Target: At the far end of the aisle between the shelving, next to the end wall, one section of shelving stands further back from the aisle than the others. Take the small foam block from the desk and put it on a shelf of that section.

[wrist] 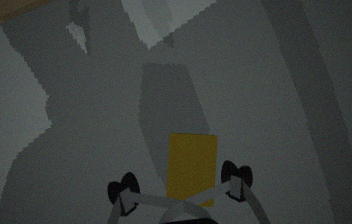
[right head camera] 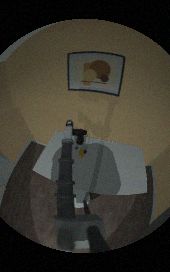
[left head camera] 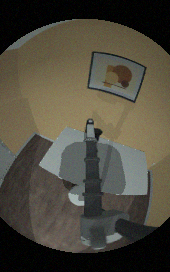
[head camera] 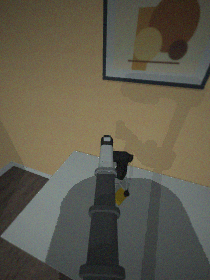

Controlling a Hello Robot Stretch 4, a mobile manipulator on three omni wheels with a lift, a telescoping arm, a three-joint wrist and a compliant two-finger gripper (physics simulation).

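Seen in the pictures: gripper, fingertip midpoint: (wrist: 179, 180) (right head camera: 80, 150) (head camera: 118, 191); robot's base, link origin: (right head camera: 78, 196) (left head camera: 79, 194).
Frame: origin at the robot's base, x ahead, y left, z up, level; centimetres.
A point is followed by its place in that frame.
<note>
The small foam block (head camera: 120, 196) {x 55.1, y -10.2, z 73.7 cm} (right head camera: 81, 154) {x 53.0, y -9.8, z 73.6 cm} (wrist: 192, 167) {x 56.8, y -10.5, z 73.7 cm} is yellow and lies on the pale desk (head camera: 45, 215) {x 43.2, y 35.8, z 69.2 cm} (left head camera: 137, 172) {x 22.6, y -77.2, z 69.3 cm} (right head camera: 132, 172) {x 20.0, y -73.4, z 69.2 cm} (wrist: 240, 90) {x 60.4, y -23.0, z 69.3 cm}. My gripper (head camera: 122, 190) {x 57.1, y -8.7, z 76.8 cm} (right head camera: 80, 150) {x 57.1, y -8.7, z 76.8 cm} (wrist: 179, 180) {x 57.1, y -8.7, z 76.8 cm} is open, with its fingertips apart above the desk. In the wrist view the block shows between the fingertips, nearer the right one, and reaches beyond them; a gap shows on each side. Its near end is partly hidden by the finger linkages. In the left head view the arm hides the block and the fingers. The shelving does not show.
A tan wall (head camera: 50, 90) {x 110.9, y 46.0, z 124.8 cm} (left head camera: 50, 90) {x 113.9, y 55.3, z 128.4 cm} rises behind the desk, with a framed picture (head camera: 155, 40) {x 86.5, y -21.1, z 156.1 cm} (left head camera: 117, 75) {x 85.9, y -23.1, z 158.2 cm} (right head camera: 96, 72) {x 85.5, y -24.3, z 157.2 cm} on it. Dark wood floor (head camera: 20, 192) {x 98.4, y 111.0, z -2.8 cm} (left head camera: 45, 200) {x -25.1, y 65.7, z -2.7 cm} shows left of the desk. Shadows of the robot fall across the desk and wall.
</note>
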